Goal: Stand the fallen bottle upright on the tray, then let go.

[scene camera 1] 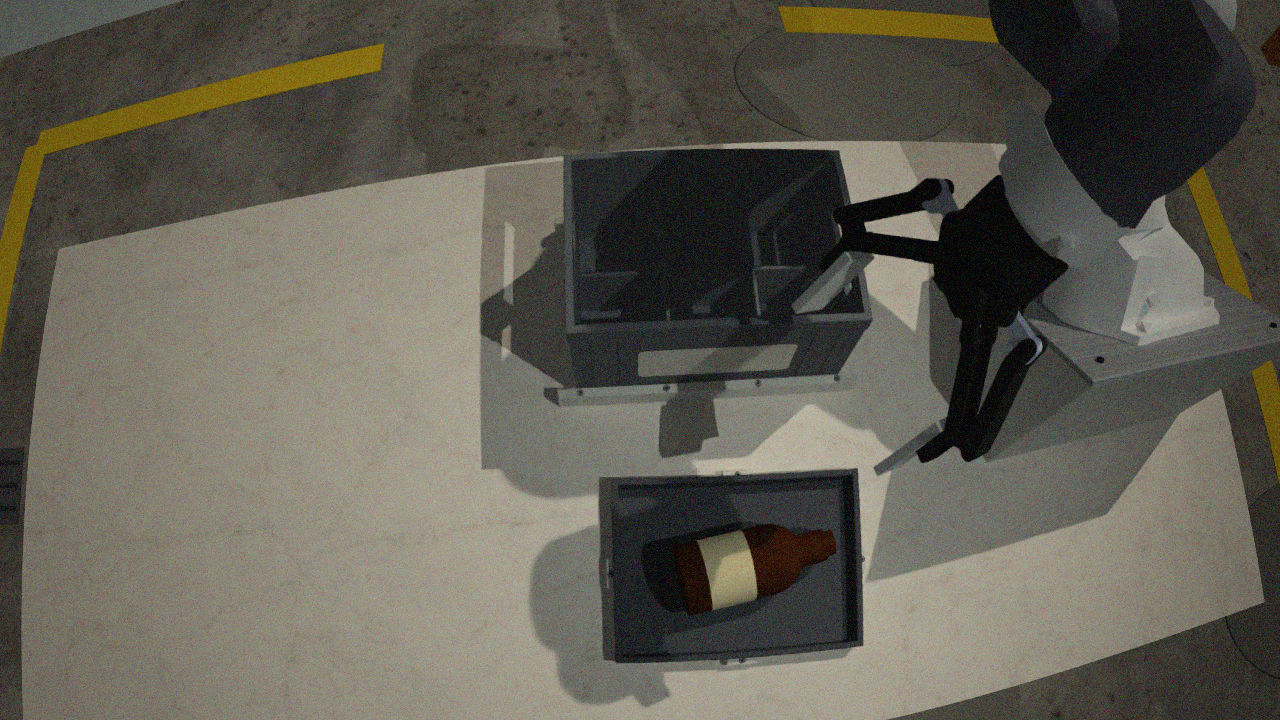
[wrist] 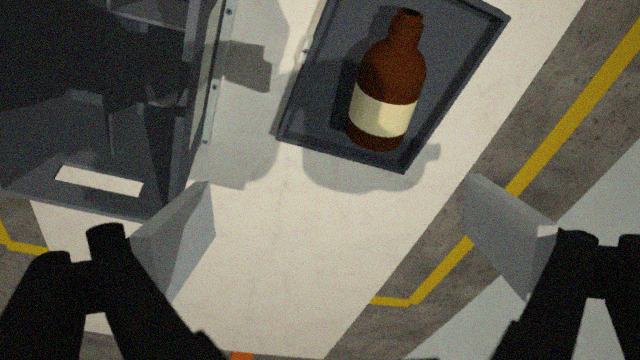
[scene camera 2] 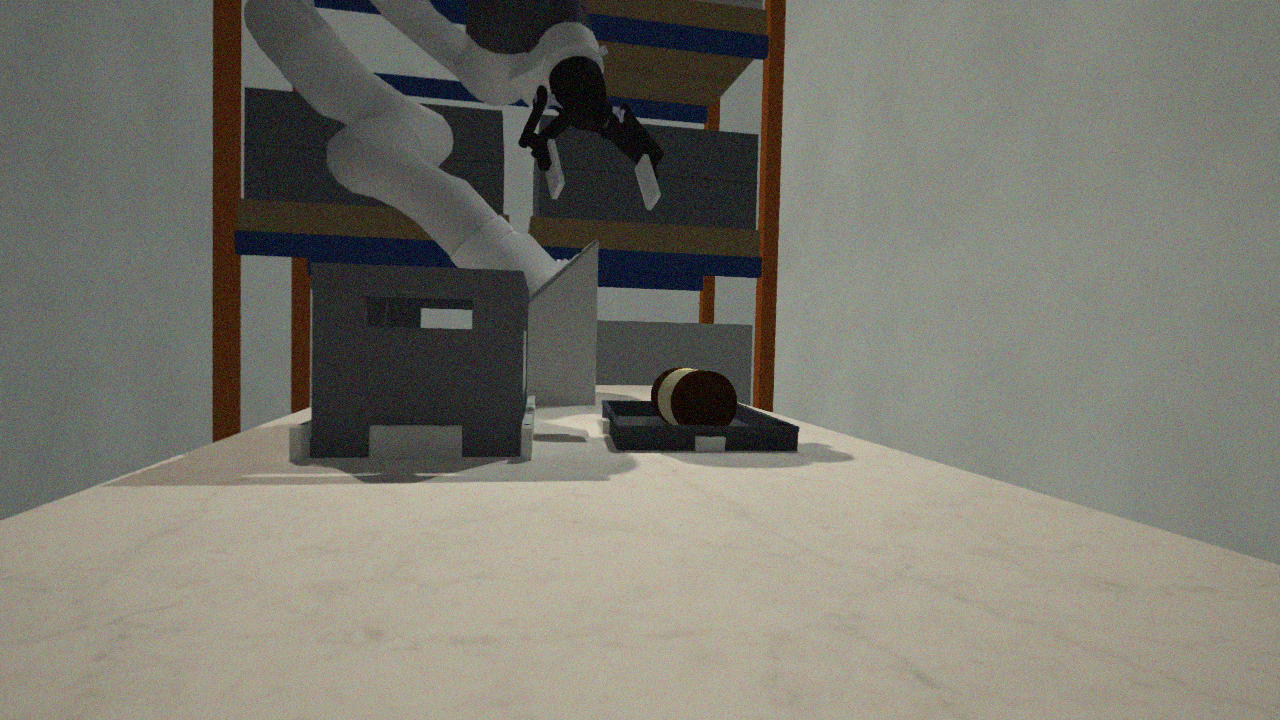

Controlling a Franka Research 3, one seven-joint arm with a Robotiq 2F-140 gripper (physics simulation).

Labels:
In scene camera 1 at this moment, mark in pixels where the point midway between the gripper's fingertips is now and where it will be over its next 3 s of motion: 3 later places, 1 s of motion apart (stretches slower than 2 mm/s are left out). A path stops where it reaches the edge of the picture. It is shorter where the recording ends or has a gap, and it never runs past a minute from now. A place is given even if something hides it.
My gripper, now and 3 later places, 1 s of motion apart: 848, 386; 774, 500; 761, 522; 702, 570

